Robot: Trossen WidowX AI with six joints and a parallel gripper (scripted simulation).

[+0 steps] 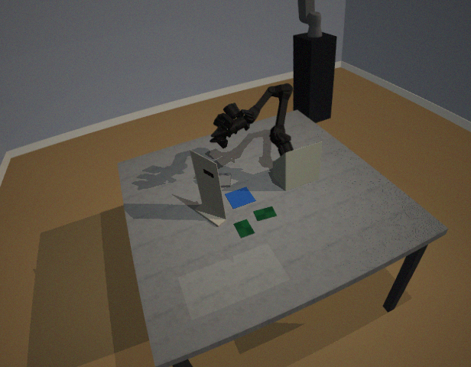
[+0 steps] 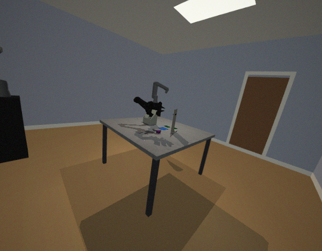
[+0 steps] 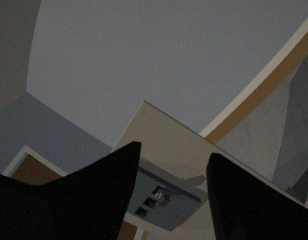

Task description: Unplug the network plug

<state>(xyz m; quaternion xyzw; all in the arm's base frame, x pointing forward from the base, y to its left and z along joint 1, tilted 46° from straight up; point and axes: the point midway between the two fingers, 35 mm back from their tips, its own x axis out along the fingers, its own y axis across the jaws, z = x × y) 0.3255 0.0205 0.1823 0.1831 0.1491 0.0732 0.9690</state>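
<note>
Now: gripper tip 80 mm short of the grey network plug, 140 mm to the right of it and 60 mm above it. Round my gripper tip: purple object (40 mm ahead, 110 mm to the right, 290 mm below); upright panel (90 mm ahead, 150 mm to the left, 160 mm below); blue marked square (70 mm behind, 110 mm to the left, 310 mm below).
</note>
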